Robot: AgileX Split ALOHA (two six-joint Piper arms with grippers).
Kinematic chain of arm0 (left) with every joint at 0, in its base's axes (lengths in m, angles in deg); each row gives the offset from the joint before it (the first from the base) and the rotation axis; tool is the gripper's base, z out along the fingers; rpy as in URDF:
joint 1: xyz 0 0 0.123 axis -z
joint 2: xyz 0 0 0 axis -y
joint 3: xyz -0.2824 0 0.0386 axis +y
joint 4: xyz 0.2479 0 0.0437 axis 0.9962 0 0.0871
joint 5: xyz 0 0 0 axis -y
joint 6: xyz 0.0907 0 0.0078 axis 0.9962 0 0.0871
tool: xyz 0 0 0 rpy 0 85 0
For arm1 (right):
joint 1: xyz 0 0 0.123 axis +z
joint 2: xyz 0 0 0 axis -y
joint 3: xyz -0.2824 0 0.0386 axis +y
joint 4: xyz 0.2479 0 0.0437 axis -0.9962 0 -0.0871
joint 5: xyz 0 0 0 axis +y
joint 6: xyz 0.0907 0 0.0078 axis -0.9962 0 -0.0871
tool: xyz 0 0 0 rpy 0 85 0
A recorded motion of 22 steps. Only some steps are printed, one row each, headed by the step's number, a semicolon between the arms.
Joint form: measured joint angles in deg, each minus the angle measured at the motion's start. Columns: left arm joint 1, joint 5, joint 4, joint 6, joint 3, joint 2; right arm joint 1, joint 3, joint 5, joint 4, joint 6, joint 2.
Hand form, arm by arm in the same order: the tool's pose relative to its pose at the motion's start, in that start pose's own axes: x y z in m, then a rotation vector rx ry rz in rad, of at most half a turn. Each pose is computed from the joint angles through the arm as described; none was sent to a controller.
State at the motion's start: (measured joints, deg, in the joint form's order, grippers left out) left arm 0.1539 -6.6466 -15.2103 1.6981 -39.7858 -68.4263; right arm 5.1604 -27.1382 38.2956 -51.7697 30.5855 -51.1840
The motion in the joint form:
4: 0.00 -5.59 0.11 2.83 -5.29 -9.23; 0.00 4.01 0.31 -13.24 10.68 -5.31
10: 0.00 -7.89 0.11 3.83 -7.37 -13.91; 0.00 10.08 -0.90 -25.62 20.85 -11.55
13: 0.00 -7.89 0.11 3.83 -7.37 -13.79; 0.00 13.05 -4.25 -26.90 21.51 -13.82
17: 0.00 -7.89 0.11 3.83 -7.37 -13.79; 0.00 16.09 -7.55 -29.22 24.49 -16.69
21: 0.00 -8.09 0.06 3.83 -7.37 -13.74; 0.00 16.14 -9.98 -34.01 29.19 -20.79
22: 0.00 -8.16 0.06 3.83 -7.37 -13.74; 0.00 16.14 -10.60 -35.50 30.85 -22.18
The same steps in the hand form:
4: 0.0030 -0.0004 0.0371 -0.0091 0.1647 0.0482; 0.0124 -0.0073 0.0220 -0.0811 0.0531 0.0807
10: 0.0093 0.0007 0.0564 -0.0141 0.2493 0.0629; 0.0364 -0.0234 0.0444 -0.0957 0.1108 0.1964
13: 0.0089 0.0006 0.0559 -0.0137 0.2472 0.0630; 0.0511 -0.0358 0.0512 -0.0271 0.1425 0.2502
17: 0.0089 0.0006 0.0559 -0.0137 0.2472 0.0630; 0.0674 -0.0481 0.0572 0.0412 0.1798 0.2813
21: 0.0091 0.0005 0.0556 -0.0131 0.2499 0.0621; 0.0682 -0.0565 0.0654 0.0835 0.1848 0.3037
22: 0.0092 0.0005 0.0556 -0.0131 0.2511 0.0621; 0.0688 -0.0591 0.0681 0.0960 0.1899 0.3081

